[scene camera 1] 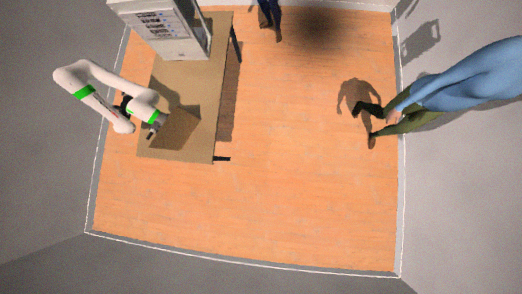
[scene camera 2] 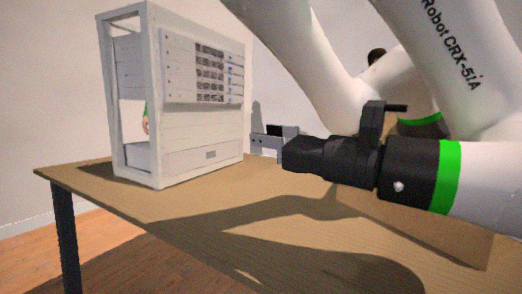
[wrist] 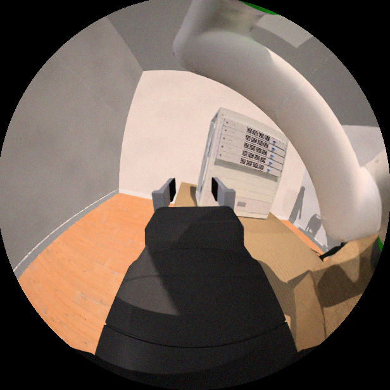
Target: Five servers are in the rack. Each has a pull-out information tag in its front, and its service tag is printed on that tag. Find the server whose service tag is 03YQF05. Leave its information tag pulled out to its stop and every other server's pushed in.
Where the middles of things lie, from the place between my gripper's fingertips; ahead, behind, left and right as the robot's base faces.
I see my gripper 620 mm short of the white rack [scene camera 2: 168, 60], 300 mm to the left of it and 40 mm below it.
